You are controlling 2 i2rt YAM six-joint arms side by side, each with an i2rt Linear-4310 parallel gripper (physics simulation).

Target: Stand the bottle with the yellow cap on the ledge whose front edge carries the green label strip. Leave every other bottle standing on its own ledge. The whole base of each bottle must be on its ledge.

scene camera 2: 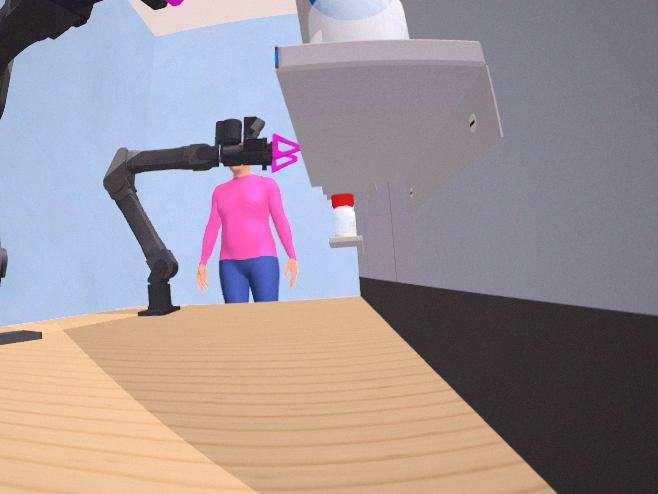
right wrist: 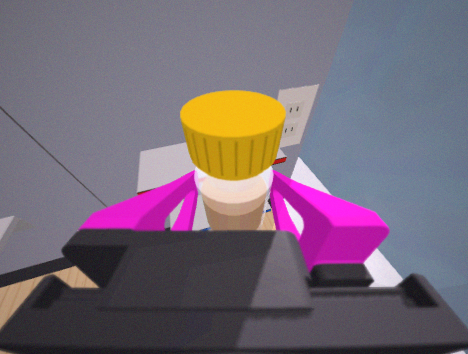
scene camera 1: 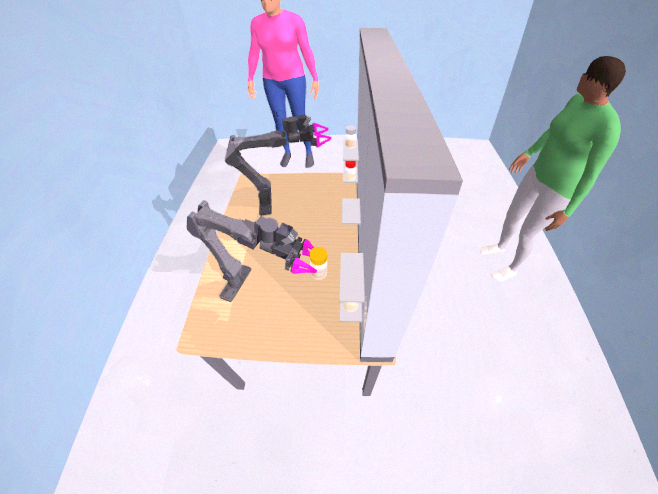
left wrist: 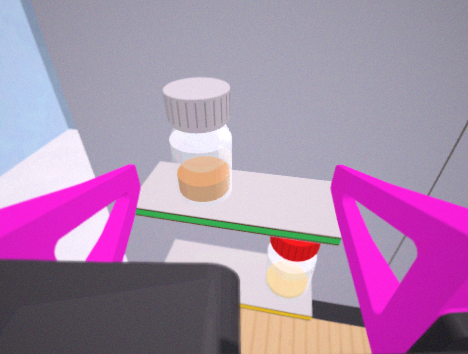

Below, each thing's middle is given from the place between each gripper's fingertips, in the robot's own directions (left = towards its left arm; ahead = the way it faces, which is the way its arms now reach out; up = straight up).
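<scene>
The yellow-strip ledge (left wrist: 250,266) is 250 mm below my left hand, 100 mm ahead of it and 30 mm to the left of it. Still counting from my left hand, the green-label ledge (left wrist: 304,205) is 110 mm below, 100 mm ahead and 30 mm to the left, while the red-capped bottle (scene camera 2: 344,224) is 190 mm below, 110 mm ahead and 40 mm to the right. With the grey-capped bottle (left wrist: 198,109), my left hand is 100 mm short of it, 50 mm above it and 60 mm to the right of it.
Counted from my right hand, the blue-label ledge (scene camera 2: 364,111) is 10 cm ahead, 1 cm to the left and 21 cm below, and the red-label ledge (scene camera 1: 351,269) is 7 cm below, 10 cm ahead and 1 cm to the left. The red-capped bottle is 5 cm ahead of my right hand, 15 cm below it and 74 cm to the left of it. My right hand itself is right at the yellow-capped bottle (right wrist: 233,137).
</scene>
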